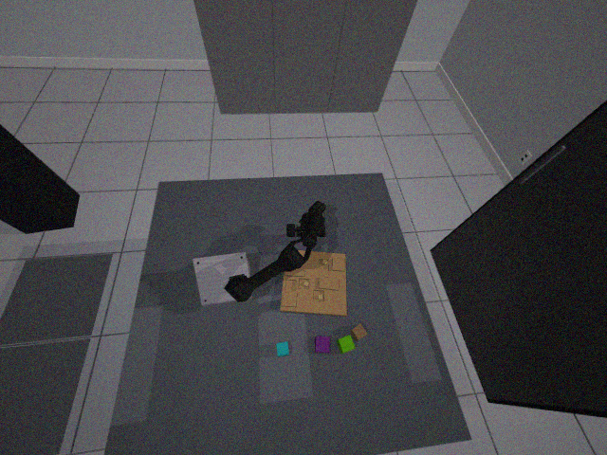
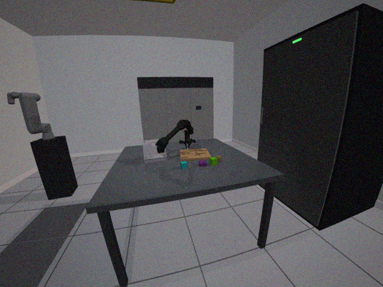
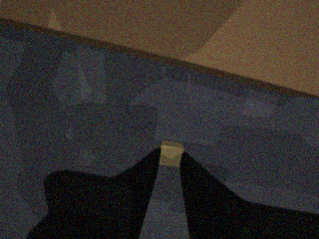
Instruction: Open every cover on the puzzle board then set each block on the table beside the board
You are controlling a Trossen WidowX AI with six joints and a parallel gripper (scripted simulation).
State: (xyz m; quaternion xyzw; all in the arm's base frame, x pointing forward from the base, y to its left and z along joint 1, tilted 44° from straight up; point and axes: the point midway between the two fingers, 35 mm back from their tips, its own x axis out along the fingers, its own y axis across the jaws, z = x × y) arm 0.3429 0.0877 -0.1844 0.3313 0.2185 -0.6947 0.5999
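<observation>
My gripper tip is now 240 mm to the left of the puzzle board, 10 mm below it and 10 mm past it. Also, from my gripper tip: green block: 530 mm to the right, 50 mm ahead, 20 mm above; then cyan block: 490 mm to the right, 210 mm behind, 10 mm above; then purple block: 500 mm to the right, 50 mm behind, 10 mm above.
</observation>
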